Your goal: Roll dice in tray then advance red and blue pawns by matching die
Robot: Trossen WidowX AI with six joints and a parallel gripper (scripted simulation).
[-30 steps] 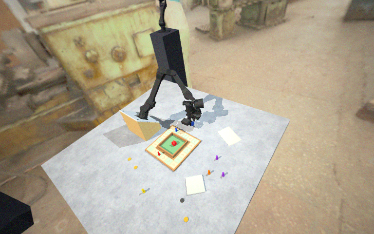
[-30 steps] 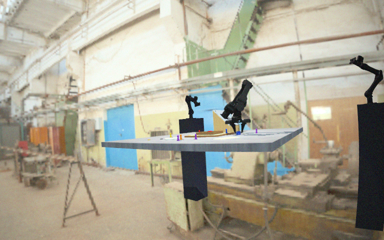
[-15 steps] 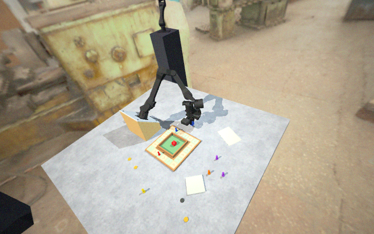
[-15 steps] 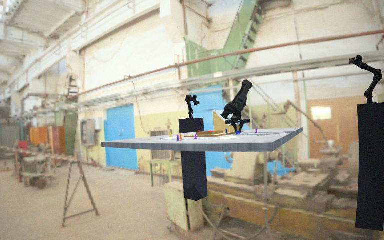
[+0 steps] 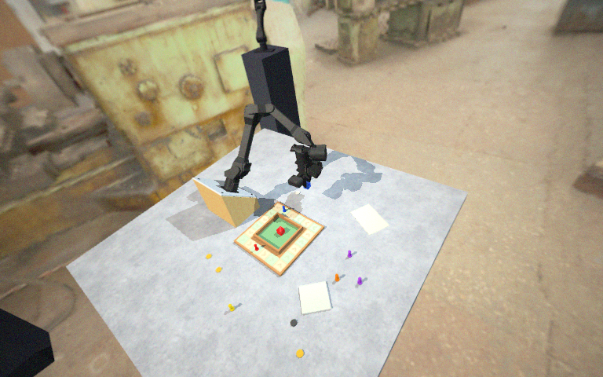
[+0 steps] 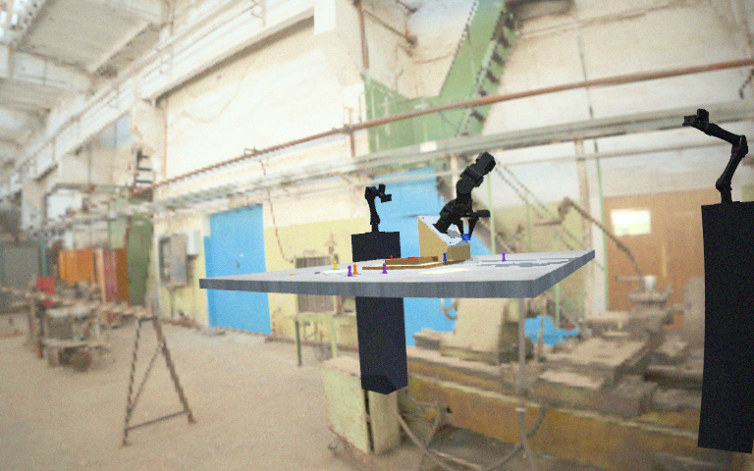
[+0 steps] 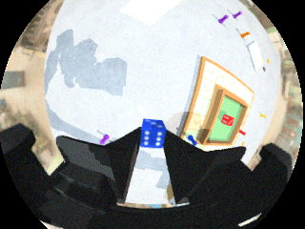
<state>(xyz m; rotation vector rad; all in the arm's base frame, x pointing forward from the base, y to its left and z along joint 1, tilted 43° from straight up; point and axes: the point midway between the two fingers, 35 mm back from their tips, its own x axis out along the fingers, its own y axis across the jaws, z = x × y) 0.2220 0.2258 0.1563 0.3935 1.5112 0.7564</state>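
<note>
My gripper tip is now 30 mm short of the red pawn, 350 mm to the left of it and 70 mm above it. Round my gripper tip: blue pawn (40 mm behind, 130 mm to the right, 70 mm below); then yellow pawn (160 mm ahead, 570 mm to the right, 80 mm below); then orange pawn (370 mm ahead, 230 mm to the right, 80 mm below).
</note>
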